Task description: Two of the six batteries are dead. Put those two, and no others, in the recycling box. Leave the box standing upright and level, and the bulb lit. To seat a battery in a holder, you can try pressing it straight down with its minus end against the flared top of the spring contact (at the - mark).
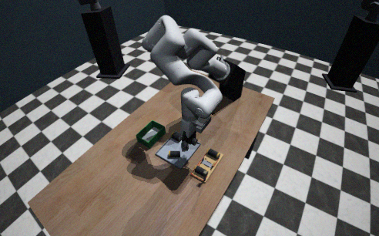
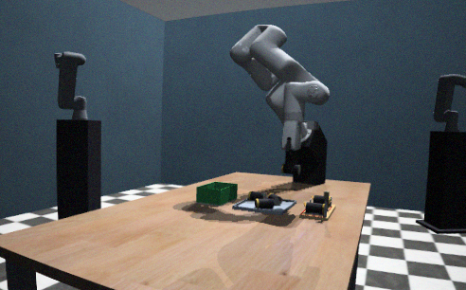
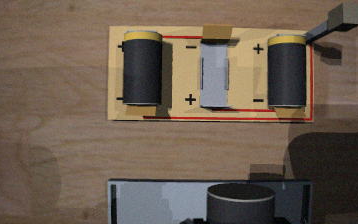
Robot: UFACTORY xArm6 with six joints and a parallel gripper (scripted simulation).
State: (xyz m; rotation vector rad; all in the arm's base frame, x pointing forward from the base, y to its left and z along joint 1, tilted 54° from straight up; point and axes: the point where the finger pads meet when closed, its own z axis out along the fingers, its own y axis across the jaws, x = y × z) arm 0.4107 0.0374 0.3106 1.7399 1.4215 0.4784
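Right now the grey tray is 15 cm below my hand, 8 cm to the right of it and 3 cm behind it. From my hand the other things lie so: green recycling box (26 cm to the right, 14 cm below, 10 cm behind).
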